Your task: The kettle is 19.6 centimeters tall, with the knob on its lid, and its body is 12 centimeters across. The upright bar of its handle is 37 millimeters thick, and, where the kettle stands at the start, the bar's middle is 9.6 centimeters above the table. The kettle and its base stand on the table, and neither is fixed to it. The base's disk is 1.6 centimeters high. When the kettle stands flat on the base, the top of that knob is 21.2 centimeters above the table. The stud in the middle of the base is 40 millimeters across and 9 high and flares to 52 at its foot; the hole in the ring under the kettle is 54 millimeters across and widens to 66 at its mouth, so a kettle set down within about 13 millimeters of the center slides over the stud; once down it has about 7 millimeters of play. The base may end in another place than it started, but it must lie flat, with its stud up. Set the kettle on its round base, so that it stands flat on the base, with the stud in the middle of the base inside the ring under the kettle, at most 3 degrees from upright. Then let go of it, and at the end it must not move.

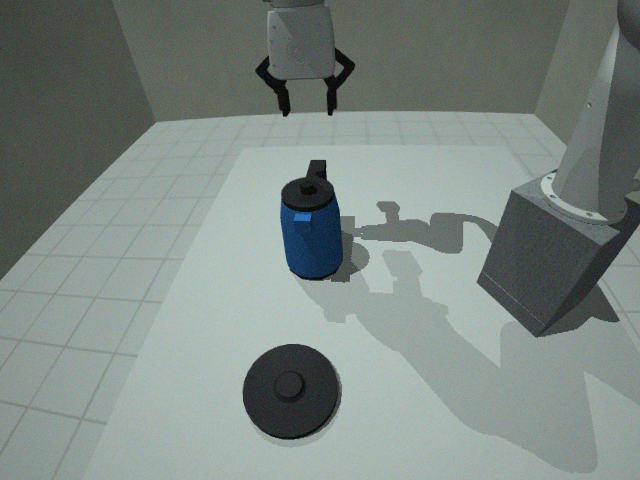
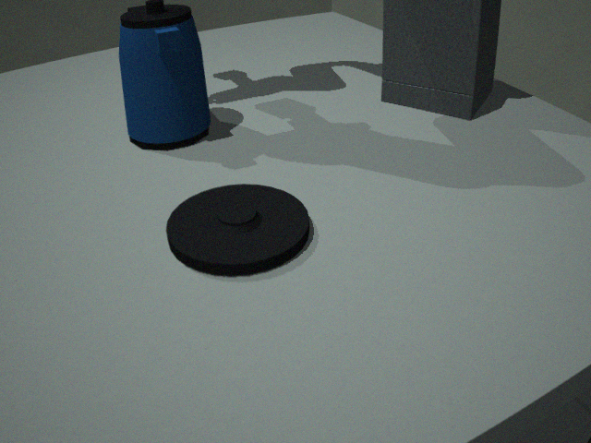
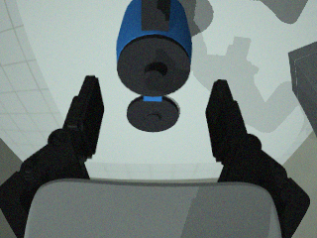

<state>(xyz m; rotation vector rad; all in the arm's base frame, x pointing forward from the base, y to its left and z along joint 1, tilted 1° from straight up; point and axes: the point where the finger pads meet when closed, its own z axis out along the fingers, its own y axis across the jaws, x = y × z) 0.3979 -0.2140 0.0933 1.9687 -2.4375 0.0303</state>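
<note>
Right now the blue kettle is 21 cm below my hand, 3 cm to the left of it and 1 cm ahead of it. Round my hand: round black base (35 cm to the left, 30 cm below, 7 cm ahead).
</note>
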